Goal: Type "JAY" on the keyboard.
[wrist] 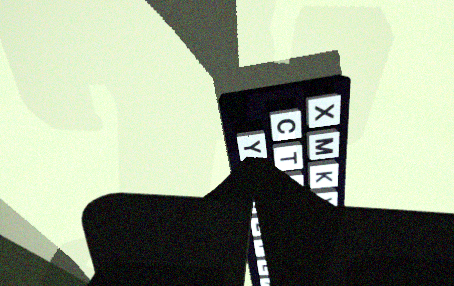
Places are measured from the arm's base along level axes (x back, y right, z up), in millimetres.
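Pixels of known places: gripper, fingertip midpoint: (253,165).
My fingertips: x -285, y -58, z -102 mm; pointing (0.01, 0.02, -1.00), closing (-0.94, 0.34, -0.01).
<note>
Ahead of a thing's pixels: the offset from my fingertips to its top centre.
The black keyboard {dx -10, dy +70, dz -12 mm} (250,106) with white letter keys runs down from the upper right middle of the wrist view, its letters turned sideways. The Y key {dx -1, dy -4, dz -12 mm} (251,144) is in the left row, with its lower edge behind the fingertips. My gripper (253,165) is shut and empty, its tips overlapping the lower part of the Y key in view. Whether they touch or press it I cannot tell. The fingers hide much of the keyboard. The J and A keys cannot be made out; slivers of keys show through the narrow gap between the fingers.
The C key {dx -21, dy -11, dz -12 mm} (286,125) and T key {dx -19, dy +8, dz -12 mm} (288,157) are in the middle row. The X key {dx -41, dy -13, dz -12 mm} (324,111), M key {dx -38, dy +6, dz -12 mm} (324,145) and K key {dx -36, dy +25, dz -12 mm} (323,176) are in the right row. A dark shadow lies on the pale surface beyond the keyboard's far end.
</note>
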